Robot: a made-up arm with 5 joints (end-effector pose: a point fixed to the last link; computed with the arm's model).
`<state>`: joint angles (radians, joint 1 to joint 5).
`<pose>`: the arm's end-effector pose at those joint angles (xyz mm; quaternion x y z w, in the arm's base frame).
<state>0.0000 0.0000 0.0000 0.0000 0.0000</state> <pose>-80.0 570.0 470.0 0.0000 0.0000 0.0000 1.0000</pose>
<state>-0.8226 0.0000 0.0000 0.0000 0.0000</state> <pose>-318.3 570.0 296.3 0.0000 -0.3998 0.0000 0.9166</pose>
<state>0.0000 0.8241 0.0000 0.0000 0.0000</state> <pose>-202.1 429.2 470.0 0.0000 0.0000 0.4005 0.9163</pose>
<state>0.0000 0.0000 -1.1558 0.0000 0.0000</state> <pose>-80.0 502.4 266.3 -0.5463 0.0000 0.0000 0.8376</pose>
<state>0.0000 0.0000 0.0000 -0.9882 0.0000</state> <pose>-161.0 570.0 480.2 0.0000 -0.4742 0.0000 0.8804</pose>
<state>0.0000 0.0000 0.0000 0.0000 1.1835</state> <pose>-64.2 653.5 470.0 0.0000 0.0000 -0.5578 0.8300</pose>
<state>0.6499 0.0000 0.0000 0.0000 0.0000</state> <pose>154.1 570.0 445.0 0.0000 0.3193 0.0000 0.9477</pose>
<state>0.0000 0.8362 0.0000 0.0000 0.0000</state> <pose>-202.9 426.5 470.0 0.0000 0.0000 0.4060 0.9139</pose>
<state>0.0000 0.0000 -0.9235 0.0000 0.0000</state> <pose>-80.0 534.5 298.6 -0.4455 0.0000 0.0000 0.8953</pose>
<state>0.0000 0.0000 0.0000 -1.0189 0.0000</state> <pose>-163.4 570.0 479.2 0.0000 -0.4877 0.0000 0.8730</pose>
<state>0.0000 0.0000 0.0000 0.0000 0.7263</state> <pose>-82.3 624.1 470.0 0.0000 0.0000 -0.3552 0.9348</pose>
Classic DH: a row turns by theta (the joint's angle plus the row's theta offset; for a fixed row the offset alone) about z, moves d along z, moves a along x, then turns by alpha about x. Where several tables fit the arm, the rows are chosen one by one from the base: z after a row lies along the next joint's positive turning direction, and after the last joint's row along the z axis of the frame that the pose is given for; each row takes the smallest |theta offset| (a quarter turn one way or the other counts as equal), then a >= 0, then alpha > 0; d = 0 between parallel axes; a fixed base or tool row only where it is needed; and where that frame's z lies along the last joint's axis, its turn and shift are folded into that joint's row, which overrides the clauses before.
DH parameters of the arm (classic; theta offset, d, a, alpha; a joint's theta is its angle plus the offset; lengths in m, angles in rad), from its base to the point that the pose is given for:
base (fixed): 0 0.11 0 -1.5708
joint 1: 0 0.36 0.02 1.5708
joint 2: 1.5708 0.31 0.02 1.5708
joint 3: -1.5708 -0.15 0.02 -1.5708
joint 4: -1.5708 0.22 0.12 -1.5708
joint 5: -0.4049 0 -0.0762 3.1416
tool (fixed): -0.4049 0.07 0 0

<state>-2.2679 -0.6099 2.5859 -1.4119 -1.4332</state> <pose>-58.3 331.2 -252.3 -0.5398 0.7029 -0.0021 0.4632</pose>
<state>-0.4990 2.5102 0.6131 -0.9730 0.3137</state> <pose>-165.6 121.1 564.4 0.2980 0.0612 0.7840 0.5411</pose>
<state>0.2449 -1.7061 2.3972 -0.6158 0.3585</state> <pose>-35.3 537.7 542.2 0.5662 -0.6431 -0.5153 0.0140</pose>
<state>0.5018 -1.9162 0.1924 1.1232 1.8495</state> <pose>433.2 286.0 190.5 0.1071 -0.4584 0.8165 0.3343</pose>
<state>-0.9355 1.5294 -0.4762 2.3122 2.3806</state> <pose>-124.6 168.6 -27.1 -0.5427 -0.4968 -0.6755 0.0487</pose>
